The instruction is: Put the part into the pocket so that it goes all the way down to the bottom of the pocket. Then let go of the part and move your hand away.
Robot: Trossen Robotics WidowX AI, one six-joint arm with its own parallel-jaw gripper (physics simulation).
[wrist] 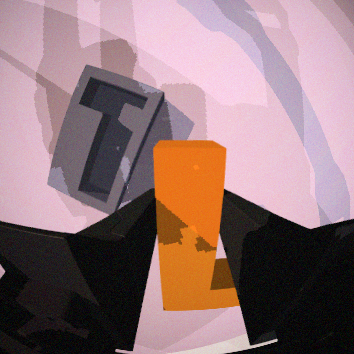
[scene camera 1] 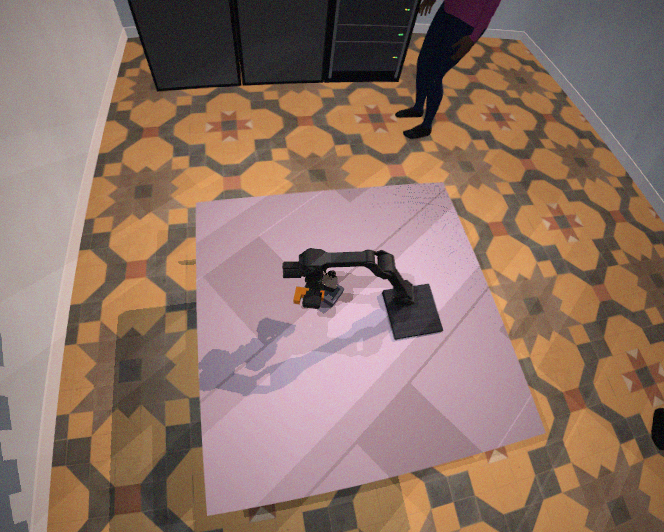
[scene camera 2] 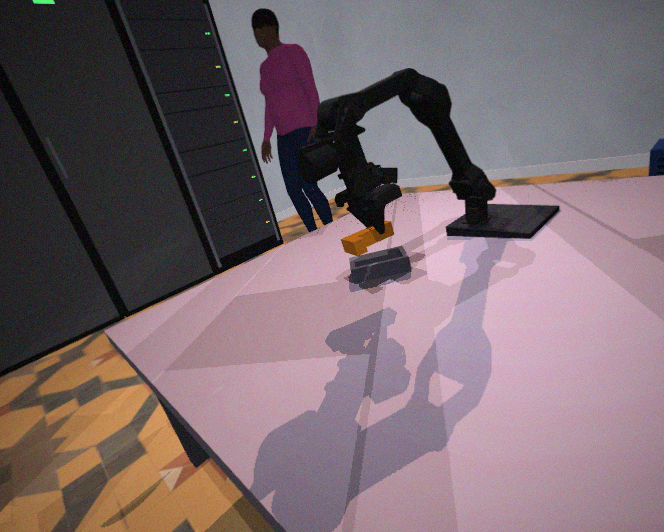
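Seen in the pictures: gripper, fingertip midpoint: (wrist: 186,195) (scene camera 1: 316,295) (scene camera 2: 378,233); arm's base at its link origin: (scene camera 1: 401,300) (scene camera 2: 476,219).
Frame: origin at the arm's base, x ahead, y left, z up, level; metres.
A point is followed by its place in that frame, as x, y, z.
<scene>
My gripper (scene camera 1: 312,294) @(0.356, -0.102, 0.097) (scene camera 2: 381,228) @(0.356, -0.102, 0.097) (wrist: 186,195) @(0.356, -0.102, 0.097) is shut on the orange part (scene camera 1: 299,294) @(0.420, -0.120, 0.113) (scene camera 2: 357,242) @(0.443, -0.101, 0.110) (wrist: 191,170) @(0.341, -0.094, 0.115) and holds it in the air. In the wrist view the part's long bar points away between the fingers, and a foot juts right at its near end, partly behind the right finger. The grey block (scene camera 1: 334,296) @(0.261, -0.117, -0.019) (scene camera 2: 381,270) @(0.328, -0.132, -0.006) (wrist: 72,145) @(0.281, -0.183, 0.012) lies on the table, lower than the part. Its T-shaped pocket (wrist: 107,142) @(0.298, -0.158, -0.019) faces up and is empty. In the wrist view the block is up and left of the part, with its long side turned clockwise from the part's.
The pink-white table top (scene camera 1: 415,354) @(0.042, 0.230, -0.023) (scene camera 2: 554,387) @(0.596, 0.238, -0.024) lies under the arm. The arm's dark base plate (scene camera 1: 426,321) @(-0.063, 0.123, -0.008) (scene camera 2: 526,216) @(-0.025, 0.118, -0.008) is on the block's right in both scene views. Shadows cross the table. A person (scene camera 1: 432,66) (scene camera 2: 290,94) and dark cabinets (scene camera 1: 282,38) (scene camera 2: 60,155) stand beyond the table.
</scene>
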